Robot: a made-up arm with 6 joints.
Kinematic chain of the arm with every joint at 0, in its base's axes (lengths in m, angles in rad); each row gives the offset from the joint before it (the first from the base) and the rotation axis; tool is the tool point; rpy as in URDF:
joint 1: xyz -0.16 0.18 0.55 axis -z
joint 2: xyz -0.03 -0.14 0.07 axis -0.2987 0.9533 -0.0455
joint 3: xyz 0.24 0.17 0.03 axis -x
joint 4: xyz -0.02 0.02 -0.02 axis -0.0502 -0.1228 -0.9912
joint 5: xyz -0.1 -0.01 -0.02 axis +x
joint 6: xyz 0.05 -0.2 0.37 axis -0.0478 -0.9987 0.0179
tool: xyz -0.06 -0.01 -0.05 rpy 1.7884 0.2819 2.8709
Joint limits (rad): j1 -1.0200..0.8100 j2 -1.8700..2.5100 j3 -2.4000..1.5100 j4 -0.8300..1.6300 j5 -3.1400..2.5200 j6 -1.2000..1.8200
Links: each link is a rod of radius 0.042 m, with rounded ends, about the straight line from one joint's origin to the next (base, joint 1, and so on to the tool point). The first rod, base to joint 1, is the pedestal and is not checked.
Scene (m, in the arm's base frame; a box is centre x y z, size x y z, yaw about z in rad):
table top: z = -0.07
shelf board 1: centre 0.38 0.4 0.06 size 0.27 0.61 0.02 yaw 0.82
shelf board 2: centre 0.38 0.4 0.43 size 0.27 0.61 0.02 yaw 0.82
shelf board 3: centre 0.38 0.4 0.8 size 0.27 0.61 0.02 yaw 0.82
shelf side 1: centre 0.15 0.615 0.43 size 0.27 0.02 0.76 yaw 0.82
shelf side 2: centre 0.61 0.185 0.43 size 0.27 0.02 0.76 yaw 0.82
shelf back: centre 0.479 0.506 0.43 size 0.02 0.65 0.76 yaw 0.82
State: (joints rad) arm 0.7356 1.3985 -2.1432 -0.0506 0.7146 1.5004
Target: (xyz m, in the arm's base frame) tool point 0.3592 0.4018 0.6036
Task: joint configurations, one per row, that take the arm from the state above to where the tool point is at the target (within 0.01 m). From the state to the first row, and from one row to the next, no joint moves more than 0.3 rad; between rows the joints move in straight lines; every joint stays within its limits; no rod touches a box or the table.
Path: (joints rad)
1: 0.7151 1.1233 -2.1286 -0.0358 0.7257 1.4953
2: 0.6947 0.8481 -2.1140 -0.0210 0.7368 1.4903
3: 0.6742 0.5729 -2.0994 -0.0063 0.7479 1.4852
4: 0.6538 0.2976 -2.0848 0.0085 0.7590 1.4801
5: 0.6333 0.0224 -2.0702 0.0233 0.7701 1.4750
6: 0.6129 -0.2528 -2.0556 0.0381 0.7812 1.4700
7: 0.5924 -0.5280 -2.0410 0.0529 0.7923 1.4649
8: 0.5720 -0.8032 -2.0264 0.0677 0.8034 1.4598
9: 0.5000 -0.5652 -2.1198 -0.1517 0.9744 1.5499
10: 0.4280 -0.3271 -2.2132 -0.3711 1.1454 1.6399
11: 0.3560 -0.0891 -2.3066 -0.5905 1.3164 1.7300
12: 0.2841 0.1489 -2.4000 -0.8099 1.4874 1.8200

